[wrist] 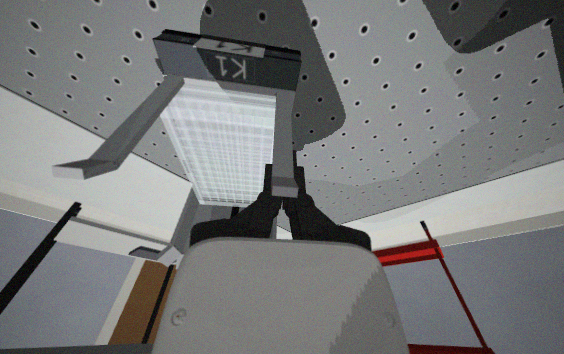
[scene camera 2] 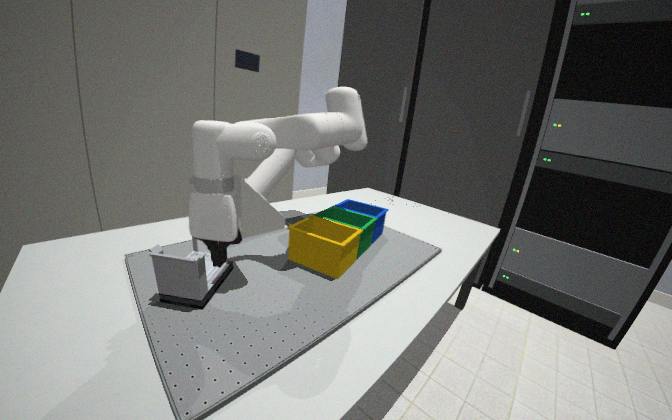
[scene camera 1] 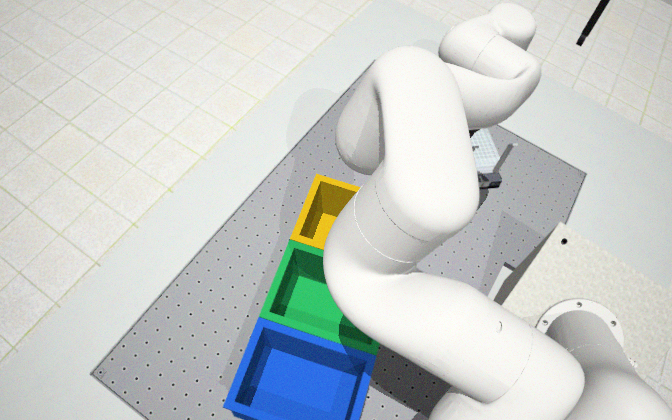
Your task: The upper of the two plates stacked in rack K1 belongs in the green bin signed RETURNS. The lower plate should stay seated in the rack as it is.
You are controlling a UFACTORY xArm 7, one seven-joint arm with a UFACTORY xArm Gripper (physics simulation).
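Frame: origin at the arm's base, x ahead, y left, z up, level; centimetres.
Seen in the pictures: gripper, between the fingertips: (scene camera 2: 219, 264); arm's base, origin of its link: (scene camera 2: 252, 193) (scene camera 1: 577, 339).
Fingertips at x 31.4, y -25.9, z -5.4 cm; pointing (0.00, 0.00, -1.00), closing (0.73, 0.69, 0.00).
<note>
Pixels of each thing's top centre, then the offset from my fingertips to it. "spot": a spot on its surface instead. Level surfaces: height alone.
- Rack K1, centre of its top: (wrist: 211, 246) (scene camera 1: 483, 116) (scene camera 2: 194, 237) dx -2.3, dy -4.2, dz +6.7 cm
- green bin, a spot on its surface: (scene camera 1: 275, 281) spot: dx +10.4, dy +42.7, dz +4.7 cm
- blue bin, a spot on its surface: (scene camera 1: 247, 362) spot: dx +6.8, dy +54.3, dz +4.8 cm
- perforated board, height of its surface: dz -5.2 cm
Rack K1 (scene camera 1: 492, 180) (scene camera 2: 180, 277) (wrist: 270, 72) stands on the perforated board, its label showing in the wrist view. The pale, gridded upper plate (scene camera 1: 485, 151) (wrist: 225, 145) lies in it between the upright posts. The lower plate cannot be told apart under it. My gripper (scene camera 2: 219, 264) (wrist: 283, 161) is shut and empty, low beside the rack's long side. In the wrist view a grey post stands in front of the fingertips and partly hides them; whether they touch the rack I cannot tell. The green bin (scene camera 1: 275, 281) (scene camera 2: 367, 240) shows no readable sign.
The yellow bin (scene camera 1: 306, 209) (scene camera 2: 320, 257) and the blue bin (scene camera 1: 247, 362) (scene camera 2: 380, 227) stand on either side of the green one, in a row on the perforated board (scene camera 1: 175, 325) (scene camera 2: 250, 320). The arm crosses over part of the bins in the first scene view.
</note>
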